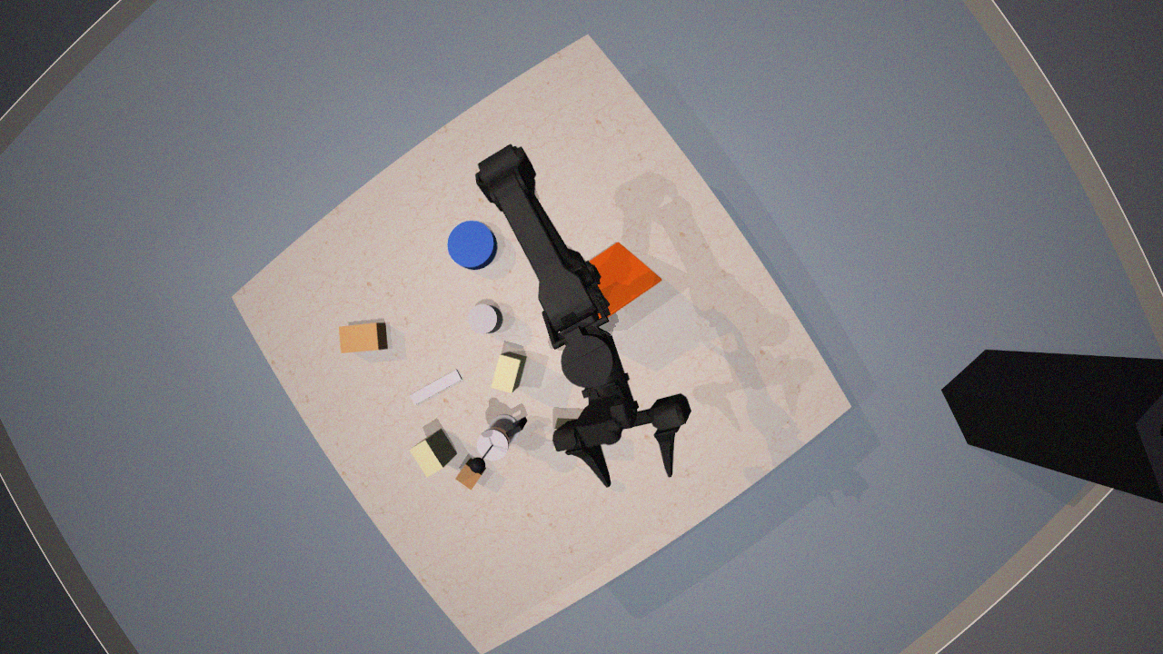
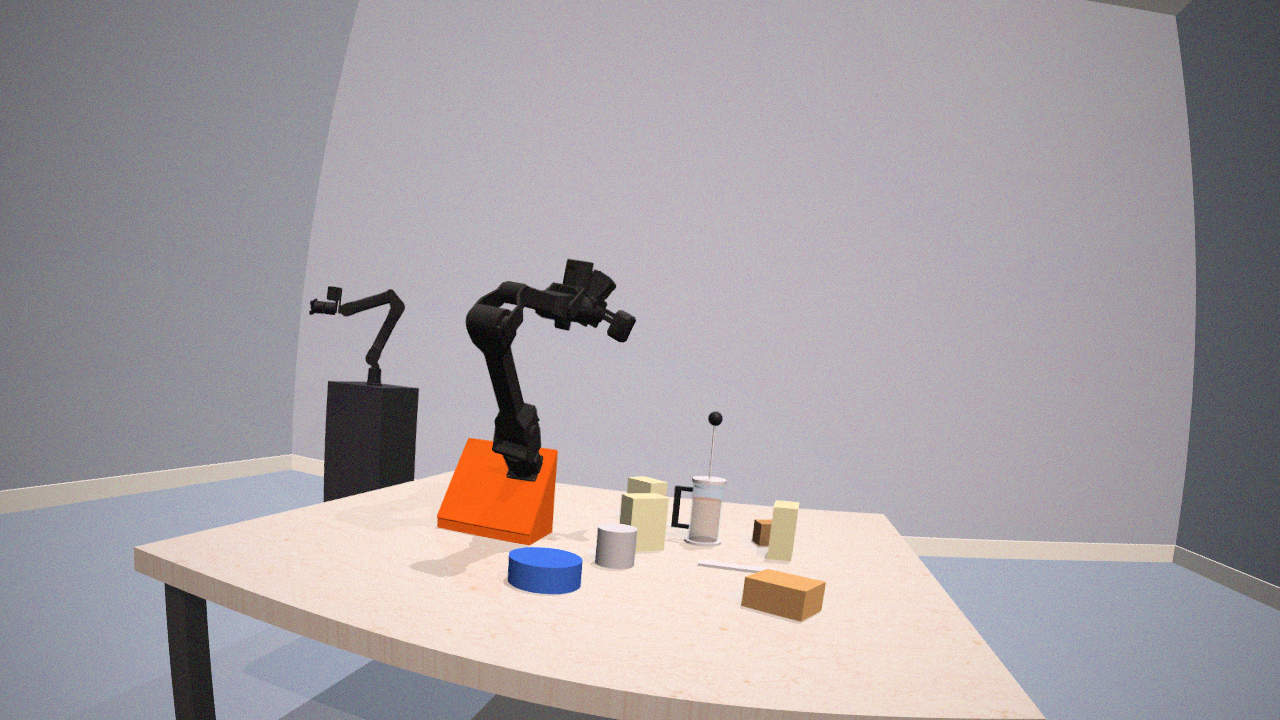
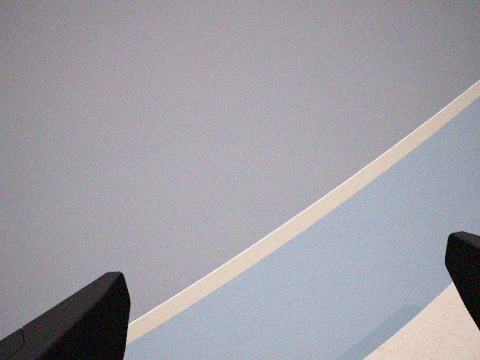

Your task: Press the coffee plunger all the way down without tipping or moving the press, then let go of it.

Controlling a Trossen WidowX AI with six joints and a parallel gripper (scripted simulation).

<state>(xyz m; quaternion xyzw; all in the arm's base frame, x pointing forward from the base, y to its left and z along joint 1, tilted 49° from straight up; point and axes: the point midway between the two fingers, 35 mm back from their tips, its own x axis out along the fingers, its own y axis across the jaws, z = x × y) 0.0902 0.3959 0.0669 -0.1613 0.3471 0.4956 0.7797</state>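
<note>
Right now my gripper tip is 350 mm above the glass coffee press, 250 mm short of it and 110 mm to the left of it. Also, from my gripper tip: grey cylinder 450 mm below, 370 mm to the right, 130 mm ahead; then blue disc 550 mm to the right, 460 mm below, 60 mm ahead; then brown cube 460 mm below, 400 mm ahead, 60 mm to the right.
</note>
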